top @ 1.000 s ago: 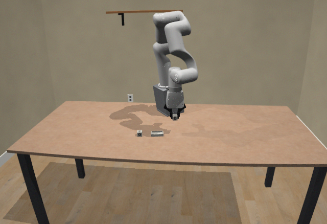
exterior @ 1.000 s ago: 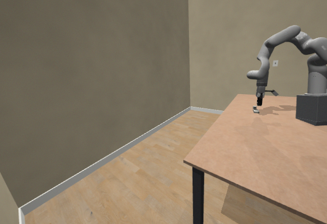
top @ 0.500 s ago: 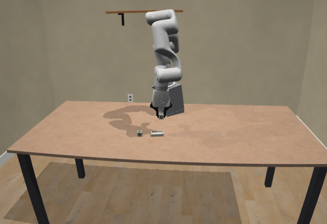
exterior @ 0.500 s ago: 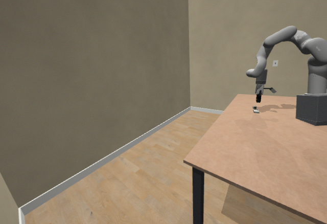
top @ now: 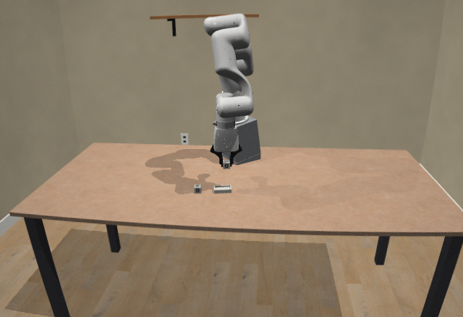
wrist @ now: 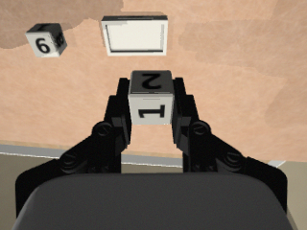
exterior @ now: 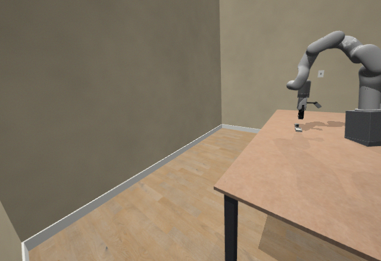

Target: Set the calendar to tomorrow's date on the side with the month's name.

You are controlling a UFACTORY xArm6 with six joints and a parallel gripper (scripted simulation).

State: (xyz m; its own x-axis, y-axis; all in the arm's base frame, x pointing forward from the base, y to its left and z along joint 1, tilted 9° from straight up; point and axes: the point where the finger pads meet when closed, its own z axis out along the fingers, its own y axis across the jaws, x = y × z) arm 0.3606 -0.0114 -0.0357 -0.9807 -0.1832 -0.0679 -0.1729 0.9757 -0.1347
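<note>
The calendar tray lies 2 cm to the right of my hand and 13 cm below it.
</note>
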